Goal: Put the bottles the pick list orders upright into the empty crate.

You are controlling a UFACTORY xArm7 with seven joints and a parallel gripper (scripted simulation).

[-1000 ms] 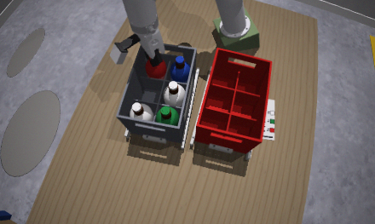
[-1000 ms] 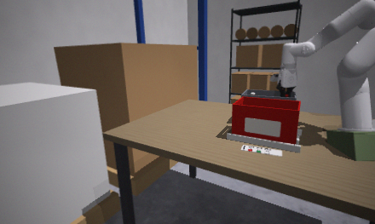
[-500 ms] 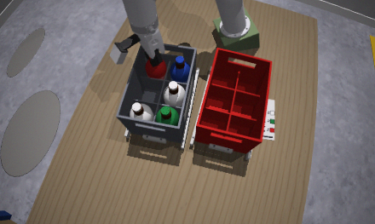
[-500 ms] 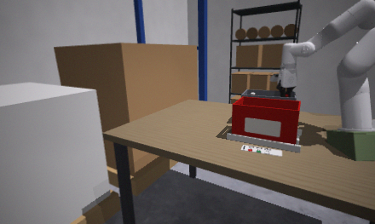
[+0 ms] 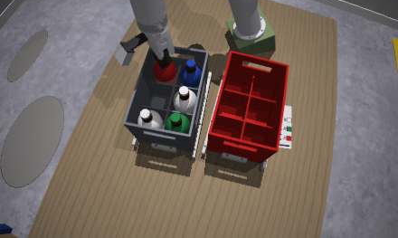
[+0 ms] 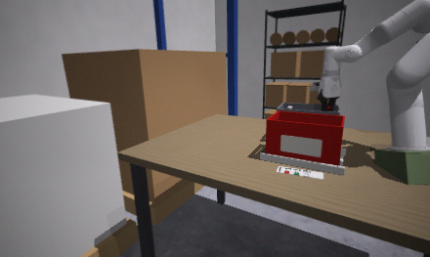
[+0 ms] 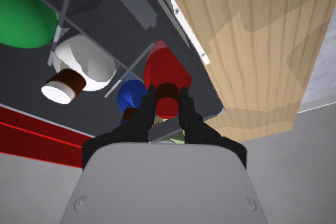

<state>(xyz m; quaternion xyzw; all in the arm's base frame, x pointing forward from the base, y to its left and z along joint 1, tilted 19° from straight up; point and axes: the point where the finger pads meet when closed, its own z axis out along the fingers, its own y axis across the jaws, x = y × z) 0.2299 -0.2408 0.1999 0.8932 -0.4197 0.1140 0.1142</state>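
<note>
My hand is 7 cm above the red-label bottle. The rest, counted from my hand: green bottle 18 cm ahead, 6 cm to the left, 8 cm below; blue-label bottle 1 cm ahead, 9 cm to the left, 8 cm below; grey crate 9 cm ahead, 3 cm to the left, 9 cm below.
</note>
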